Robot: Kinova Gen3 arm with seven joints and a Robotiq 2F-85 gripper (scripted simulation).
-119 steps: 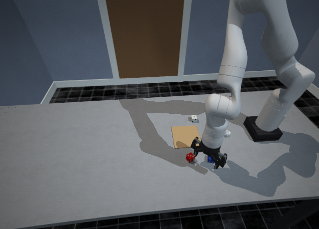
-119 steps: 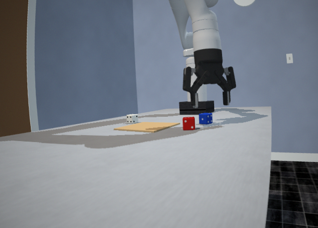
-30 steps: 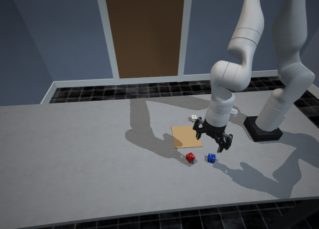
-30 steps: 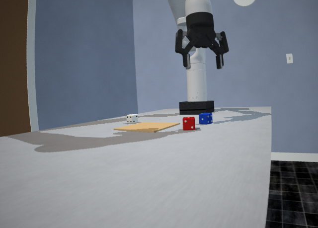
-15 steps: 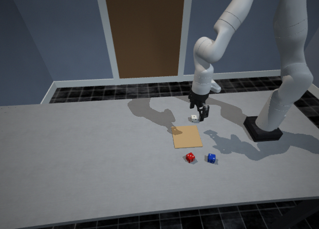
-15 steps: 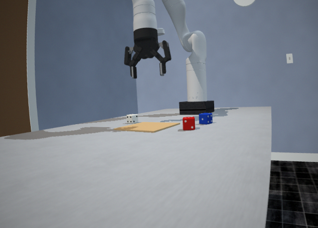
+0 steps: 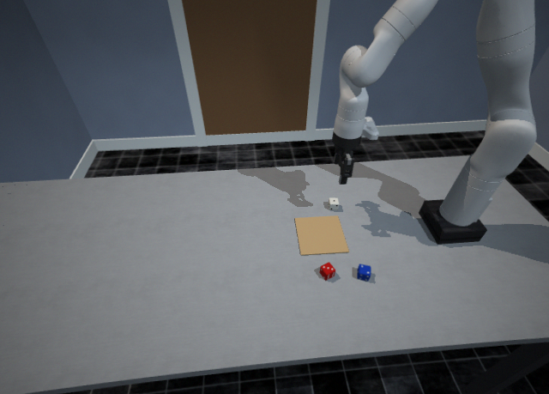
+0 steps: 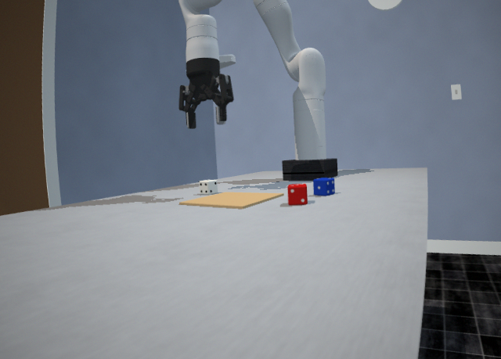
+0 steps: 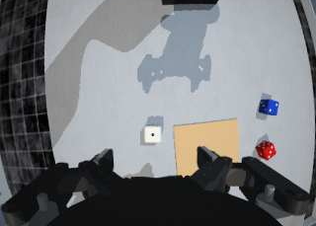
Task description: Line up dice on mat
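Right now my hand is 140 mm above the white die. The rest, counted from my hand: tan mat (150 mm below, 110 mm to the left, 60 mm ahead); blue die (250 mm to the left, 140 mm below, 40 mm behind); red die (250 mm to the left, 140 mm below, 60 mm ahead).
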